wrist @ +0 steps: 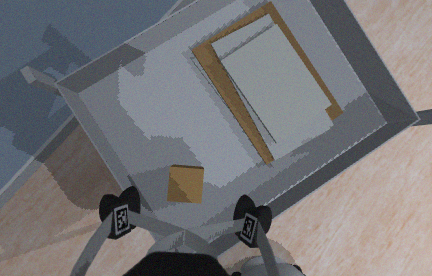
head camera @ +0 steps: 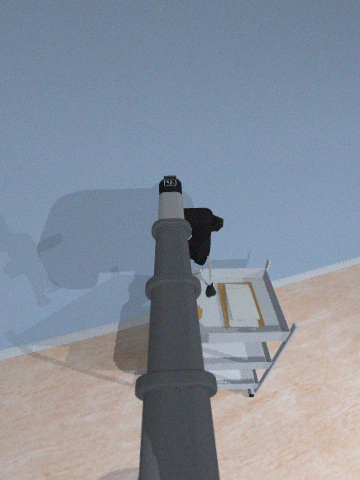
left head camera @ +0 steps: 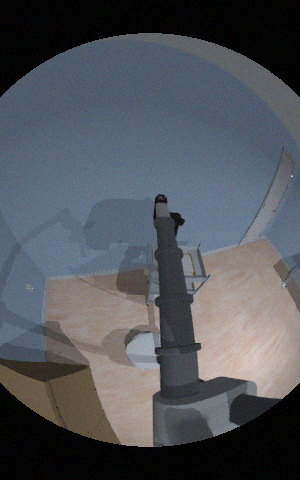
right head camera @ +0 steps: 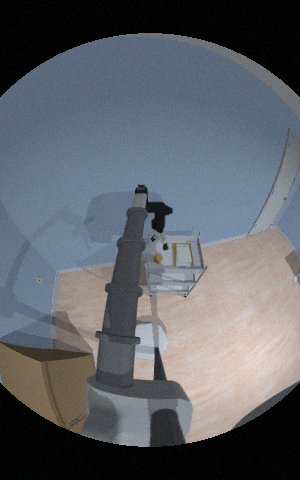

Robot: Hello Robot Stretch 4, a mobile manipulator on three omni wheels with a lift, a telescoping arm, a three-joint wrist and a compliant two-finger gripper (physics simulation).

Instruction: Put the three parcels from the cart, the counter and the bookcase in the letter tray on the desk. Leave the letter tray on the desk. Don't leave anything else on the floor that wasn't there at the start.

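Frame: origin at the robot's base, x ahead, y left, z up, level; metres.
Seen in the pictures: gripper, fingertip midpoint: (wrist: 188, 207) (right head camera: 158, 244); robot's base at its link origin: (left head camera: 146, 349) (right head camera: 147, 339).
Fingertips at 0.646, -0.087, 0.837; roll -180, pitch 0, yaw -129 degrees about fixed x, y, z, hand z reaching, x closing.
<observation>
Offsets run from my fingertips to a thing's top centre, as dx, dy, dz. "spot": to the spot under its first point.
A small brown box-shaped parcel @[+0.005, +0.006, -0.145] (wrist: 185, 185) (right head camera: 158, 258) lies in the top tray of the white-grey cart @[spot: -0.007, -0.346, -0.160] (wrist: 370, 65) (head camera: 276, 302) (right head camera: 201, 252). The arm partly hides the parcel (head camera: 200, 313) in the head camera view. My gripper (wrist: 188, 207) (right head camera: 159, 242) is open over the cart top, fingers spread. In the wrist view the parcel appears just beyond the fingertips, between their two lines, and apart from both. The height gap is hard to judge. The letter tray, desk and other two parcels cannot be made out.
White sheets @[+0.055, -0.207, -0.177] (wrist: 277, 85) (head camera: 242, 302) (right head camera: 184, 254) lie in a brown holder on the cart's right side. A blue wall stands behind the cart. A round white object (left head camera: 142, 350) (right head camera: 151, 340) is on the floor nearer me. A large brown piece @[spot: -1.108, +0.602, -0.208] (left head camera: 70, 400) (right head camera: 65, 385) stands lower left.
</observation>
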